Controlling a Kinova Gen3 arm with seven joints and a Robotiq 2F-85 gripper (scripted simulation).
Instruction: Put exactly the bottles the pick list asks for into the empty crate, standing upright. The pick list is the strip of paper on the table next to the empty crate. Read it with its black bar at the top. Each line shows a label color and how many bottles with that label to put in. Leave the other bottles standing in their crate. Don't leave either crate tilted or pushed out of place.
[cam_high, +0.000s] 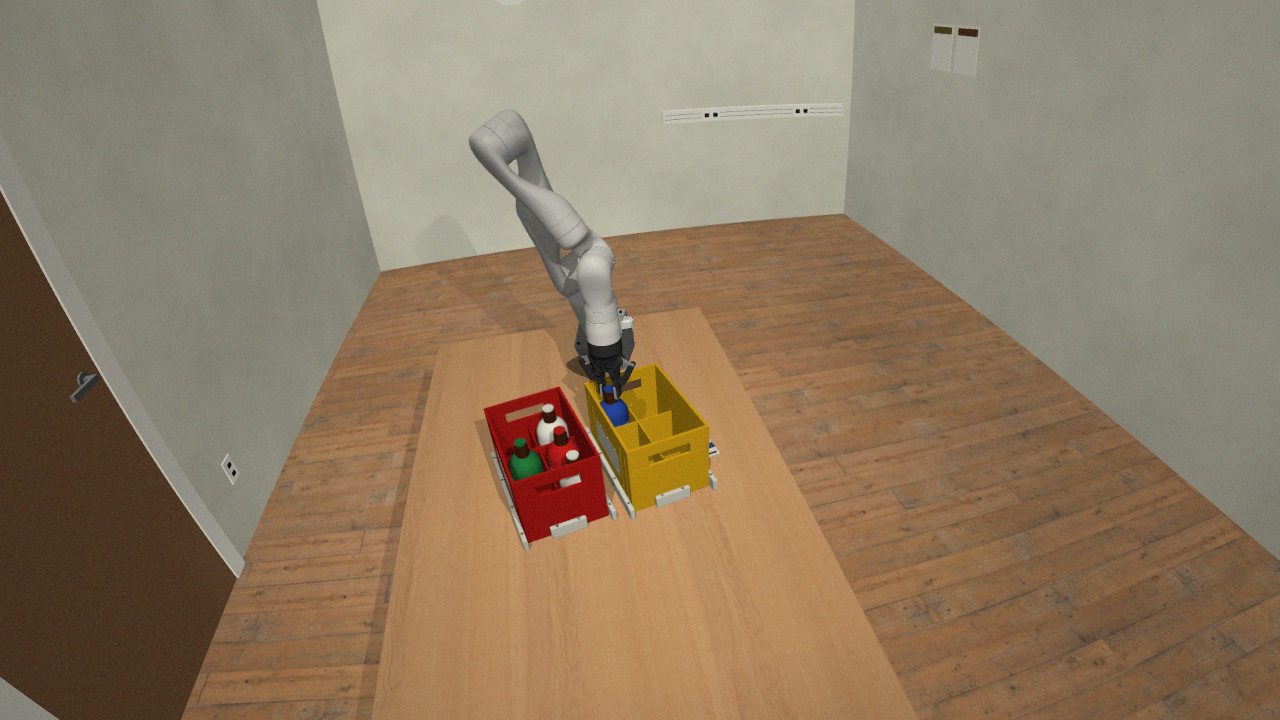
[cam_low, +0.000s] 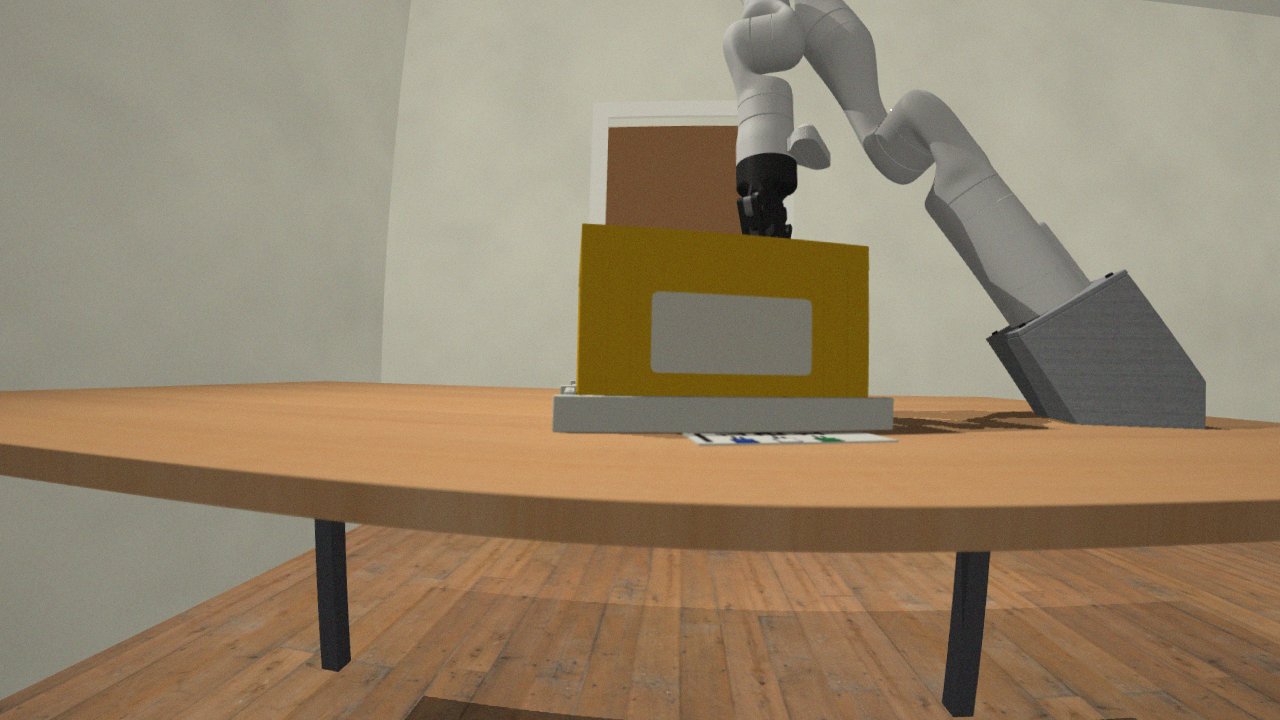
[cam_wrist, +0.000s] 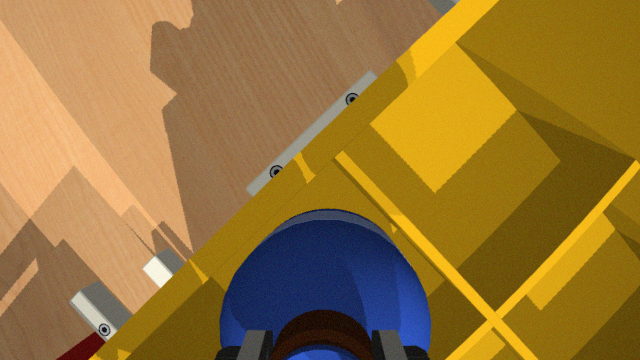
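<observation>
The blue bottle lies 70 mm below my hand. The rest, counted from my hand: yellow crate 90 mm ahead, 60 mm to the left, 90 mm below; red bottle 100 mm ahead, 140 mm to the right, 80 mm below; red crate 100 mm ahead, 180 mm to the right, 90 mm below.
</observation>
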